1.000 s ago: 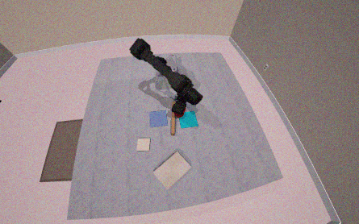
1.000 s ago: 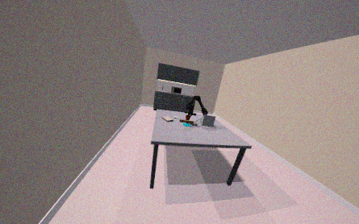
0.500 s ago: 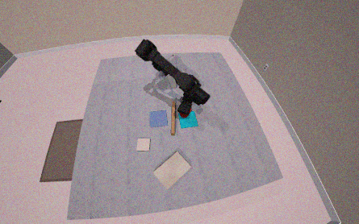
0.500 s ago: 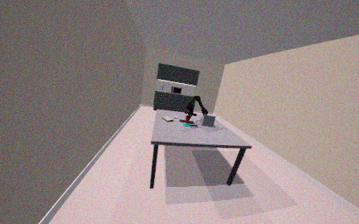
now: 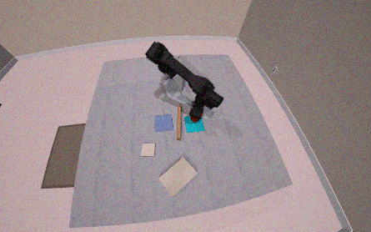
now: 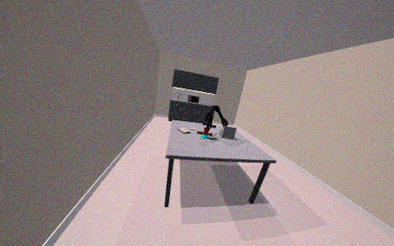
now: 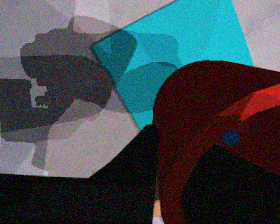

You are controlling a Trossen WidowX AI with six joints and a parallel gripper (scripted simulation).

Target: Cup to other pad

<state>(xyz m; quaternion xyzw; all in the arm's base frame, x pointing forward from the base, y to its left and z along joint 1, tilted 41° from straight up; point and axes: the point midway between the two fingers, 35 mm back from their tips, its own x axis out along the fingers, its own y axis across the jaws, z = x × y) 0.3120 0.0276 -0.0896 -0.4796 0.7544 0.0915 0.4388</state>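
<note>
My gripper tip is now 4 cm to the left of the blue marble, 3 cm short of it and 2 cm above it. Also, from my gripper tip: wooden bar: 11 cm to the right, 9 cm below; then cream tile: 32 cm ahead, 20 cm to the right, 9 cm below; then blue pad: 21 cm to the right, 11 cm below, 2 cm behind.
</note>
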